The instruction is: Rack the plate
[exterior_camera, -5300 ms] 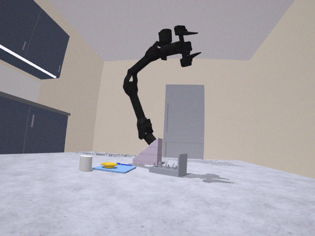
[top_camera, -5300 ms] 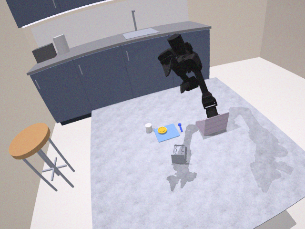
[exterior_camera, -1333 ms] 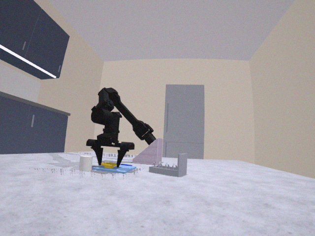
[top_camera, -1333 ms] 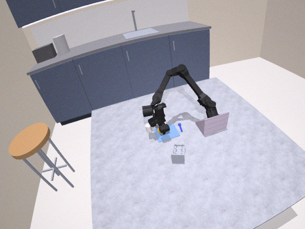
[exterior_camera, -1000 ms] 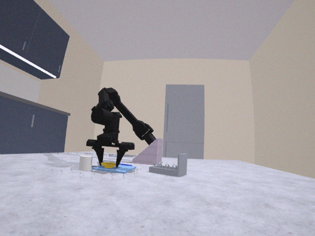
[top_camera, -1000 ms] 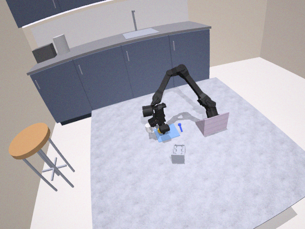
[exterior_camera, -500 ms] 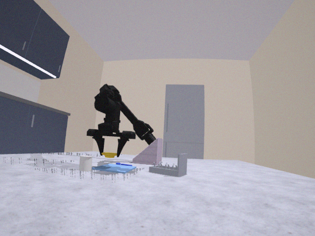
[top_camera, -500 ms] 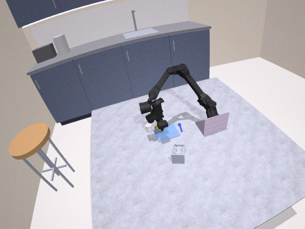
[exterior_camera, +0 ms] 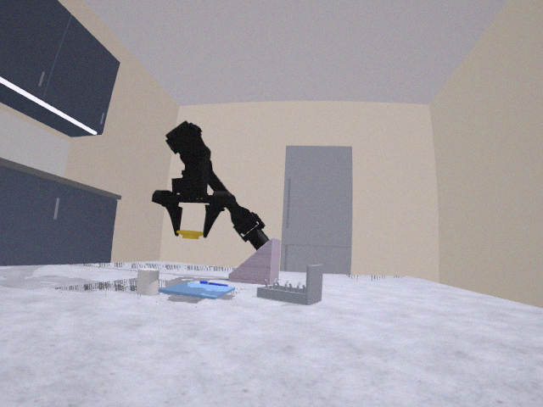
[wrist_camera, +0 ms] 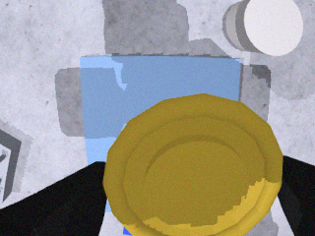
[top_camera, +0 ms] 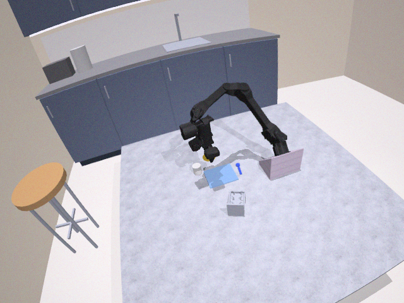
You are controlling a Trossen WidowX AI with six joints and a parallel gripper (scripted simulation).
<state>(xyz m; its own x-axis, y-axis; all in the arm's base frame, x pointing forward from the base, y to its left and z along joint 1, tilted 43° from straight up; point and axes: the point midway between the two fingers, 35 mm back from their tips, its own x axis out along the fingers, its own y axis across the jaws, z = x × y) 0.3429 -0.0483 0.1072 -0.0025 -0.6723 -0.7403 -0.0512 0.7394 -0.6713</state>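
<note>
The grey dish rack lies 220 mm to the left of my gripper tip, 100 mm below it and 50 mm behind it. Also, from my gripper tip: yellow plate: 10 mm above; white cup: 100 mm below, 60 mm to the right, 60 mm ahead; light blue mat: 120 mm below, 40 mm behind, 10 mm to the left.
</note>
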